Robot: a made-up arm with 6 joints. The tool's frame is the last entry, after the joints.
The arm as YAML. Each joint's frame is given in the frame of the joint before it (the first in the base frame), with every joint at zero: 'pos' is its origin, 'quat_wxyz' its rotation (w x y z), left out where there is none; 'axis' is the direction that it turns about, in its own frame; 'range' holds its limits. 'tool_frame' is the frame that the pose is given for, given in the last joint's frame.
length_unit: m
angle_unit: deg
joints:
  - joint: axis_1
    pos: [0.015, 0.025, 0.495]
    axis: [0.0, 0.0, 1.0]
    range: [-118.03, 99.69]
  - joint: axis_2
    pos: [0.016, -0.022, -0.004]
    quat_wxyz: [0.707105, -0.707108, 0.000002, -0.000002]
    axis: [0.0, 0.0, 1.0]
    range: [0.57, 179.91]
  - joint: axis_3
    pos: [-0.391, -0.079, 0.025]
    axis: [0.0, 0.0, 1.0]
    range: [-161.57, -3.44]
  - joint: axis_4
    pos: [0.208, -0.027, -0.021]
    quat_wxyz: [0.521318, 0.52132, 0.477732, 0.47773]
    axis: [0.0, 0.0, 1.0]
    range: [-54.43, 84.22]
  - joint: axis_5
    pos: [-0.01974, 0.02, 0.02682]
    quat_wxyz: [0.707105, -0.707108, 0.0, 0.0]
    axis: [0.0, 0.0, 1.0]
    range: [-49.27, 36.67]
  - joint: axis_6
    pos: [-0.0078, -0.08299, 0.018]
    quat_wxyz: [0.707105, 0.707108, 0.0, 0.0]
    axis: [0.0, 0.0, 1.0]
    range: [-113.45, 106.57]
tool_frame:
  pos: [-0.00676, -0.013, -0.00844]
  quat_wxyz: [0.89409, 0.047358, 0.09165, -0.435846]
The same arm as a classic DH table. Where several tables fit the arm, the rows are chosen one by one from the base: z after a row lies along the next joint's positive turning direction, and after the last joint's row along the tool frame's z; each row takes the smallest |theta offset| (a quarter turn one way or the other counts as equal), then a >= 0, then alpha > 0; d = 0 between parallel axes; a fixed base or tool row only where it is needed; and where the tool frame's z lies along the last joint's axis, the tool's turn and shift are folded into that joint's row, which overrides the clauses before.
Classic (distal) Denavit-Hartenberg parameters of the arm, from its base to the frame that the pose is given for. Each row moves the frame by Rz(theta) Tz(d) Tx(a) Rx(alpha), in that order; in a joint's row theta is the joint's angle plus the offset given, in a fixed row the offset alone. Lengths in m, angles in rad.
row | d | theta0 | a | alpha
base (fixed) | 0 | 1.0304 | 0.0292 | 0
axis_1 | 0.491 | -1.0304 | 0.016 | -1.5708
axis_2 | 0 | 0.1994 | -0.3989 | 0
axis_3 | -0.018 | 1.2842 | -0.0088 | 1.5708
axis_4 | 0.2364 | 0 | -0.0197 | -1.5708
axis_5 | 0.038 | 0 | -0.0078 | 1.5708
axis_6 | 0.0441 | 0.6403 | -0.0132 | 0.2067
tool (fixed) | 0.0311 | -1.5474 | 0 | 0
Joint limits (rad, base to tool): -2.06..1.7399 0.0099..3.14 -2.8199..-0.06 -0.95..1.4699 -0.8599..0.64 -1.9801..1.86

